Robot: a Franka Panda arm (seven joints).
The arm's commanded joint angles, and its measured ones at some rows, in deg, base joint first. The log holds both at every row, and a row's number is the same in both.
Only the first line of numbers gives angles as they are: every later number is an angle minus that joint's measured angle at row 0.
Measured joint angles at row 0:
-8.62 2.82 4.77 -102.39 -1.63 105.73 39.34
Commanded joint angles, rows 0 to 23:
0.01 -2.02 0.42 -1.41 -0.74 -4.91 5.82
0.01 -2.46 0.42 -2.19 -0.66 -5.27 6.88
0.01 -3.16 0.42 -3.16 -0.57 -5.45 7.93
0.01 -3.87 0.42 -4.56 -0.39 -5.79 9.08
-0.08 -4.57 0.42 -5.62 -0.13 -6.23 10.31
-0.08 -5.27 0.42 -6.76 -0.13 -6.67 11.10
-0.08 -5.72 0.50 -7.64 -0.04 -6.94 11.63
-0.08 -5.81 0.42 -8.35 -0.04 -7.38 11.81
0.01 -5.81 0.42 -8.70 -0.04 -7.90 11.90
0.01 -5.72 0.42 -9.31 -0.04 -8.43 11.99
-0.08 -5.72 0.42 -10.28 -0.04 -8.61 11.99
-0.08 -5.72 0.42 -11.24 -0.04 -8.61 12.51
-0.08 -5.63 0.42 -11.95 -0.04 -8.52 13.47
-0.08 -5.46 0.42 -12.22 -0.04 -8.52 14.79
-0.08 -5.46 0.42 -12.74 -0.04 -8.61 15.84
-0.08 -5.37 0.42 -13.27 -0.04 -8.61 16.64
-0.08 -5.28 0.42 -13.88 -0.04 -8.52 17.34
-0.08 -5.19 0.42 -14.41 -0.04 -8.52 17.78
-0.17 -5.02 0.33 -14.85 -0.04 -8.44 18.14
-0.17 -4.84 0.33 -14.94 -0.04 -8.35 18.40
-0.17 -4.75 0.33 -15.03 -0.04 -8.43 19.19
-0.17 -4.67 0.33 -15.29 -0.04 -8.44 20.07
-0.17 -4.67 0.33 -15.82 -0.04 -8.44 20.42
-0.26 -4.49 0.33 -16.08 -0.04 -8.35 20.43
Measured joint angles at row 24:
0.05 -4.19 -0.01 -14.93 0.01 -7.98 18.58
